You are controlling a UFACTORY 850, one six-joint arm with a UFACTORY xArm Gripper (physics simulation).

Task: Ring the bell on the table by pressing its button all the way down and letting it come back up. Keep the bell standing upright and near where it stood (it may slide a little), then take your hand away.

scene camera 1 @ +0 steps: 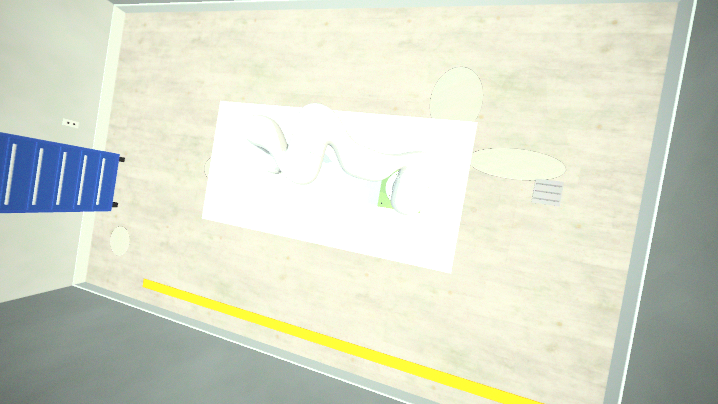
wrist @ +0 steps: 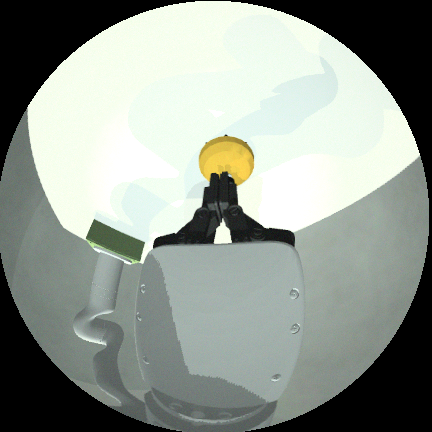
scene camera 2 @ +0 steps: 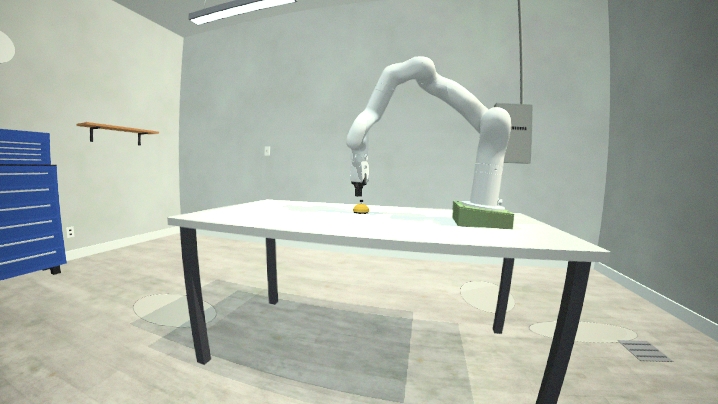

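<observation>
The yellow bell (scene camera 2: 361, 208) (wrist: 226, 154) stands upright on the white table (scene camera 2: 301, 232) (wrist: 100, 100). Its small dark button (scene camera 2: 361, 201) sticks up from the top in the second scene view. My gripper (scene camera 2: 357, 194) (wrist: 221, 182) is shut with nothing between the fingers. In the second scene view the fingertips are a little above the button and slightly to its left, with a small gap. In the wrist view the fingertips overlap the near part of the bell and mostly hide the button. The bell does not show in the first scene view.
The arm's green base block (scene camera 1: 384, 199) (scene camera 2: 482, 217) (wrist: 116, 241) stands on the table to the right in the second scene view. A blue drawer cabinet (scene camera 1: 60, 175) (scene camera 2: 27, 211) stands away from the table by the wall.
</observation>
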